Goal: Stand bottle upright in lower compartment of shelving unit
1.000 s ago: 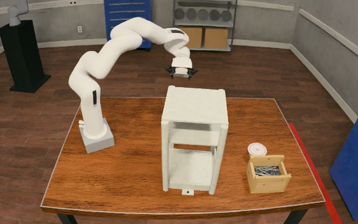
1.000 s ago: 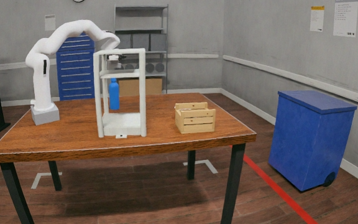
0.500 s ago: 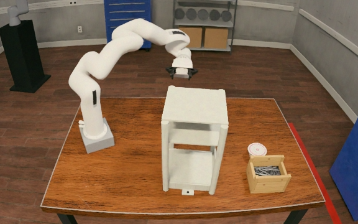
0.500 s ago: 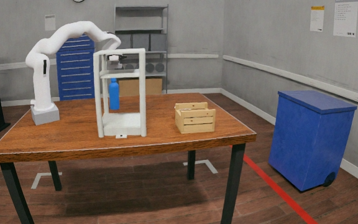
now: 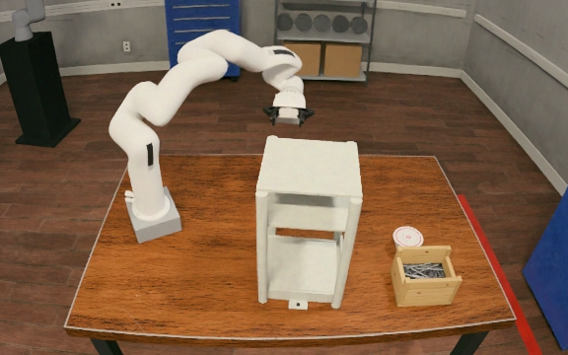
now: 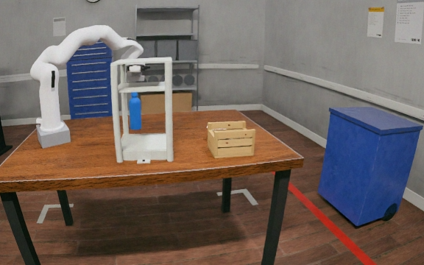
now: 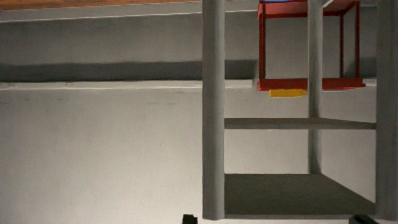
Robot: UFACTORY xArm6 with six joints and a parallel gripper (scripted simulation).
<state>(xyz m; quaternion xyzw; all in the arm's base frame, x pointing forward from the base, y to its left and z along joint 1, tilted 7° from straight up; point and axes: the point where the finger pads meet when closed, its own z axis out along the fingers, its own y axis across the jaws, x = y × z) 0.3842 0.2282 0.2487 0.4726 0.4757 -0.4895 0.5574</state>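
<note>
Now: the blue bottle 190 mm below my hand. The rest, counted from my hand: shelving unit 310 mm to the right, 130 mm below, 100 mm ahead; white round disc 410 mm ahead, 280 mm below, 180 mm to the right; wooden crate 450 mm ahead, 330 mm to the right, 270 mm below.
</note>
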